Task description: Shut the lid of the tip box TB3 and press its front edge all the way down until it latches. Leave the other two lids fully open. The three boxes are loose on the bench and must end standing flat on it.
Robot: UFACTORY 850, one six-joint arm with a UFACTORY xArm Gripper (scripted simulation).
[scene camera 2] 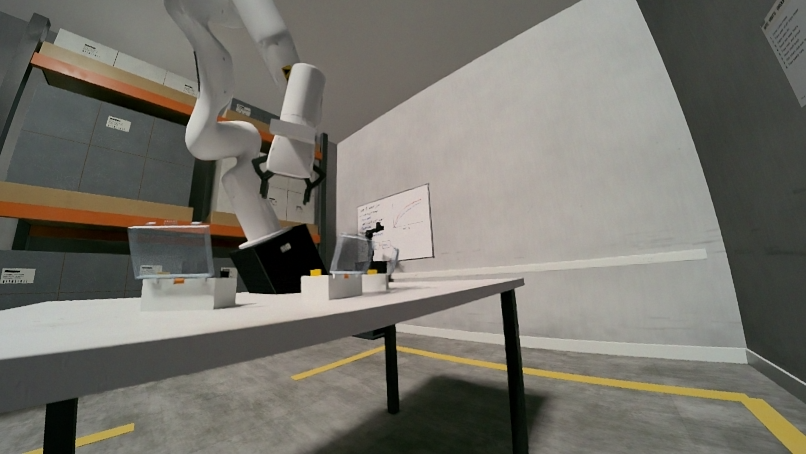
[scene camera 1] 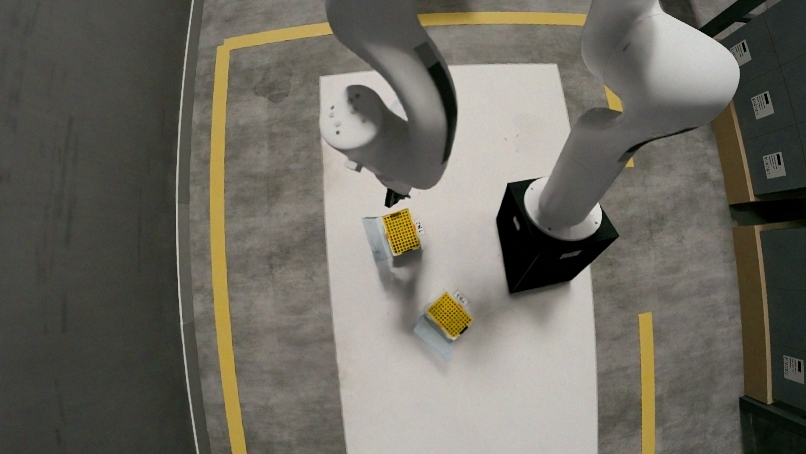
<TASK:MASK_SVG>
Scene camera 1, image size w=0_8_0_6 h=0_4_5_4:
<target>tip box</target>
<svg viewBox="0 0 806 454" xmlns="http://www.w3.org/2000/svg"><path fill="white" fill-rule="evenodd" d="M409 207L399 211L409 210L420 245L418 248L400 254L393 253L389 235L382 218L391 213L381 216L381 219L380 216L365 216L361 218L374 263L391 258L392 255L397 256L422 248Z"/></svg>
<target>tip box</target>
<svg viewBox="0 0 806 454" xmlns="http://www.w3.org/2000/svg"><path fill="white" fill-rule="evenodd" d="M443 288L423 307L428 315L425 313L420 315L414 332L447 363L451 360L452 340L456 340L460 333L456 337L451 337L427 310L447 292L459 307L472 318L472 322L468 327L474 322L474 318L454 299L452 294L449 294Z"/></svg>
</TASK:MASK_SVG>
